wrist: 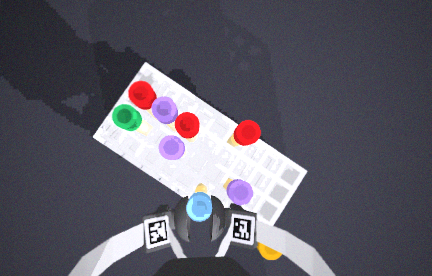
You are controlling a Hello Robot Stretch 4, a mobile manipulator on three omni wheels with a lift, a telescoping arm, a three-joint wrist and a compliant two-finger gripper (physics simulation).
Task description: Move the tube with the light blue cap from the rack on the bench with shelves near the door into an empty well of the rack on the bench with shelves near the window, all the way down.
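Places are measured from the robot's base along level axes (x right, y ahead, z up), in centimetres.
Where they show: hand, its tool point: (199,216).
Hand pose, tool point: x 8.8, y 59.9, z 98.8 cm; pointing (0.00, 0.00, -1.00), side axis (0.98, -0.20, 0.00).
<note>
Things, the pixels of their top centre, and the offset from my tool point.
- tube with the light blue cap, centre of its top: (201,208) dx +0.4, dy +1.1, dz +2.4 cm
- white rack, centre of its top: (202,154) dx +1.4, dy +4.8, dz -4.3 cm
- green-capped tube, centre of its top: (124,118) dx -3.9, dy +8.9, dz +1.9 cm
- yellow cap, centre of its top: (272,250) dx +5.0, dy -3.5, dz +1.9 cm
The tube with the light blue cap (199,206) is between the two dark fingertips of my gripper (199,219), at the lower middle of the wrist view. The gripper is shut on this tube just below its cap. A bit of the tube's pale body shows above the cap, over the near long edge of the white rack (200,160). The rack lies slanted in the view, from upper left to lower right. The tube's lower end is hidden, so I cannot tell whether it still sits in a well.
The rack also holds three red-capped tubes (142,94) (187,125) (247,132), three purple-capped tubes (164,110) (171,147) (240,192) and a green-capped tube (126,117). A yellow cap (270,251) shows partly behind the right finger. Wells without tubes show at the rack's right end.
</note>
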